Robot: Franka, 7 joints.
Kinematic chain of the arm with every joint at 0, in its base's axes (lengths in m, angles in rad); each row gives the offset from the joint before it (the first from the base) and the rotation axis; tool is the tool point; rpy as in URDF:
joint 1: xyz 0 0 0.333 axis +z
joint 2: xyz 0 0 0 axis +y
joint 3: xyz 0 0 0.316 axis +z
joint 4: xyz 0.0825 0 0 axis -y
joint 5: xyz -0.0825 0 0.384 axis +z
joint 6: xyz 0 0 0 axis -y
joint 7: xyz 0.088 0 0 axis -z
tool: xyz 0 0 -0.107 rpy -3.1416 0 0
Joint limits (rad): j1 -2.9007..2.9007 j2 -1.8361..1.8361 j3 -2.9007..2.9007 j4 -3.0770..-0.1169 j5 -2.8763..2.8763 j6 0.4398..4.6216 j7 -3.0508..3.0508
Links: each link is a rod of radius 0.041 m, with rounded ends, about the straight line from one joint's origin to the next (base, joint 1, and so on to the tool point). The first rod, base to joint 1, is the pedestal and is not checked.
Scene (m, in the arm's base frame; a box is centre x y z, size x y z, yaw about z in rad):
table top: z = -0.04
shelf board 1: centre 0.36 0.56 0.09 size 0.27 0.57 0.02 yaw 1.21
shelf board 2: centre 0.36 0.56 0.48 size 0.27 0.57 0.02 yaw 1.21
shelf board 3: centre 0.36 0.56 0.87 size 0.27 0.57 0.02 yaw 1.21
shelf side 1: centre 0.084 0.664 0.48 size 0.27 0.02 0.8 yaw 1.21
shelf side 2: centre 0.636 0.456 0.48 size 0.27 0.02 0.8 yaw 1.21
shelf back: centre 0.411 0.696 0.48 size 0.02 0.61 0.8 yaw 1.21
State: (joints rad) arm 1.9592 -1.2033 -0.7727 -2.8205 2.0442 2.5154 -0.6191
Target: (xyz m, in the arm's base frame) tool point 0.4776 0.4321 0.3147
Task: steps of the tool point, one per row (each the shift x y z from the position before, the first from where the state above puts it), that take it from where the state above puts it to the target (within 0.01 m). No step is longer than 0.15 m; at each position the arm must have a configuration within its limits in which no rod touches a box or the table.
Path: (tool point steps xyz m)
1: 0.1170 -0.0357 0.0182
2: 0.1082 -0.0417 -0.0391
3: 0.0790 -0.0271 -0.0912
4: 0.0290 0.0783 -0.0251
5: 0.0151 0.0813 -0.0226
6: 0.0016 0.0813 -0.0130

